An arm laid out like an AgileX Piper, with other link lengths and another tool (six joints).
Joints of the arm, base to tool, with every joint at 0 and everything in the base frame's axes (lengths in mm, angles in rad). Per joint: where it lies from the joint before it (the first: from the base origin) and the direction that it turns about. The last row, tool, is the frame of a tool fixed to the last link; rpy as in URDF.
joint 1: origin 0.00 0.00 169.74 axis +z
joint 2: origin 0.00 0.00 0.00 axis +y
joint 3: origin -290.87 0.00 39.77 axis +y
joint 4: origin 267.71 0.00 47.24 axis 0.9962 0 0.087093
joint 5: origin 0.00 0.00 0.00 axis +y
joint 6: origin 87.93 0.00 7.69 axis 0.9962 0 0.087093
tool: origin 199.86 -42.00 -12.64 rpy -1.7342 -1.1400 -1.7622
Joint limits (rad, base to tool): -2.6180..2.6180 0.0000..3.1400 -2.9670..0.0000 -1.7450..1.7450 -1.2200..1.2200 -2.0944..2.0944
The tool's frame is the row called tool.
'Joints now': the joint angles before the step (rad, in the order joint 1, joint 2, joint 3, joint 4, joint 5, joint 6). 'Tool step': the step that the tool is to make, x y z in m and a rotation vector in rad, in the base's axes. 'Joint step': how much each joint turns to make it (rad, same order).
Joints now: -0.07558 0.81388 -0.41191 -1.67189 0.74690 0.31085
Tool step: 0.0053 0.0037 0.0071 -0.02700 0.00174 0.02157
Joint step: 0.00023 0.00016 -0.00431 -0.02964 -0.01235 -0.00362
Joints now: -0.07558 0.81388 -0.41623 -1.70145 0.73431 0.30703
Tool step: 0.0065 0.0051 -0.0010 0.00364 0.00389 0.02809
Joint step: 0.00036 -0.00014 -0.00196 -0.00231 -0.02801 -0.00393
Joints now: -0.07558 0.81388 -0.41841 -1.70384 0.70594 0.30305
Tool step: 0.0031 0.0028 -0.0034 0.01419 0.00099 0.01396
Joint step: 0.00181 -0.00016 0.00019 0.00969 -0.01598 0.00004
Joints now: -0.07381 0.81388 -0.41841 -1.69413 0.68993 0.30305
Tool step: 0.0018 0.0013 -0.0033 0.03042 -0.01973 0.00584
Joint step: 0.00051 0.00217 0.00013 0.00241 -0.01224 0.03385
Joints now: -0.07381 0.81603 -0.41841 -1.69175 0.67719 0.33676
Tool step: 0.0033 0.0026 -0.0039 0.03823 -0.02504 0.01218
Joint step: -0.00045 0.00218 0.00008 -0.00034 -0.02116 0.04393
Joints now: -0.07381 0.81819 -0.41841 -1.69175 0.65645 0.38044
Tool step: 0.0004 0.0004 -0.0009 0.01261 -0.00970 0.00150
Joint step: -0.00040 -0.00020 0.00007 -0.00001 -0.00481 0.01522
